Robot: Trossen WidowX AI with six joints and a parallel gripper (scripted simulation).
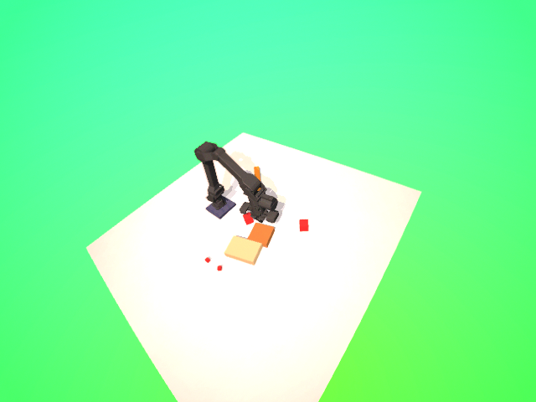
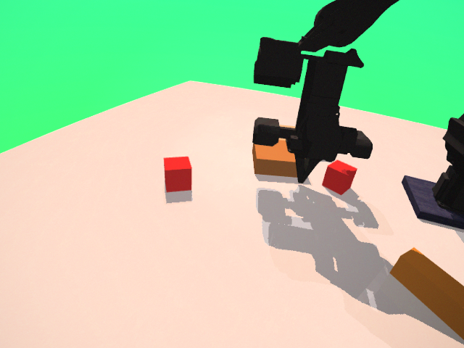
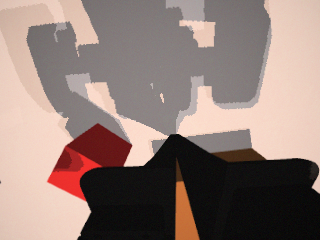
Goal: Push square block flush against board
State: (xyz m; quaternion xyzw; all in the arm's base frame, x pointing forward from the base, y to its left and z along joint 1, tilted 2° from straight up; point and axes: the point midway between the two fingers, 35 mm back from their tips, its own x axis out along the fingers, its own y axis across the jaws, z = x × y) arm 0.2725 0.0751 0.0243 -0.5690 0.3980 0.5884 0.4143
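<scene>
Now: gripper tip 6 cm short of the orange square block, 5 cm to the left of it and 1 cm below it. Round my gripper tip: long orange board (25 cm behind, 20 cm to the left, 1 cm above); then cream slab (6 cm ahead, 16 cm to the right, 1 cm above).
</scene>
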